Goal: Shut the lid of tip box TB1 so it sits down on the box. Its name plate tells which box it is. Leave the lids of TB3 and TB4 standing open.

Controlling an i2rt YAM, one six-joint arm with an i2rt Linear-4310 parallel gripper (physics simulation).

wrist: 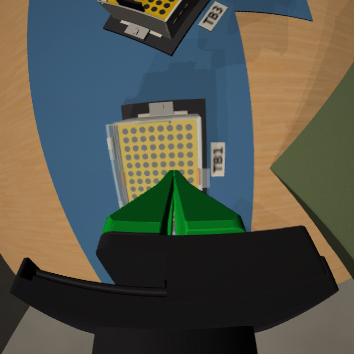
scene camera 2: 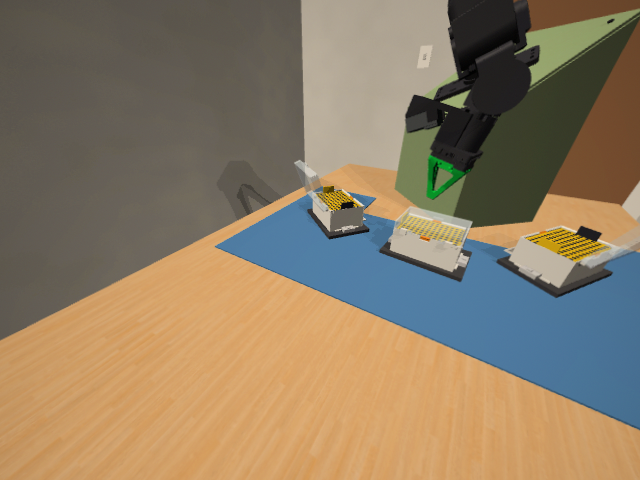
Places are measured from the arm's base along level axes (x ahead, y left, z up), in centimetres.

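Pixels of known places: gripper, fingertip midpoint: [wrist: 173, 177] [scene camera 2: 430, 197].
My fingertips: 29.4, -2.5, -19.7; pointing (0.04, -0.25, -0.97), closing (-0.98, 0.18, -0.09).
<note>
Ahead of a thing's pixels: the offset from my fingertips to its top centre, as dx, dy, dz. "spot": to the spot under its first point. Level surfaces: height alone.
Tip box TB1 @[+1.1, +2.0, -3.5] [scene camera 2: 426, 252] [wrist: 160, 155] is the middle box; its name plate @[spot: -4.4, +2.7, -11.0] [wrist: 217, 159] lies beside it. Its clear lid @[spot: +5.5, +7.4, -3.5] [scene camera 2: 465, 235] [wrist: 114, 150] lies over the yellow tip rack and looks lowered, with its walls around the box top; whether it is fully seated is hard to tell. My gripper [scene camera 2: 432, 196] [wrist: 173, 177] is shut and empty, its green fingertips above TB1, apart from the lid in the scene view. TB3 @[-2.9, -19.9, -4.6] [scene camera 2: 347, 218] [wrist: 159, 20] has its clear lid [scene camera 2: 308, 178] standing open. The right box @[-5.1, +22.6, -4.6] [scene camera 2: 547, 260], its plate not shown, also has its lid @[spot: +4.8, +25.3, -1.1] [scene camera 2: 617, 250] open.
The boxes stand on dark bases on a blue mat @[dz -11.2] [scene camera 2: 372, 289] [wrist: 75, 125], on a wooden table @[dz -11.5] [scene camera 2: 232, 361]. A large green block [scene camera 2: 496, 170] [wrist: 320, 165] rises behind TB1, close to the arm. A grey wall [scene camera 2: 155, 129] stands at the left.
</note>
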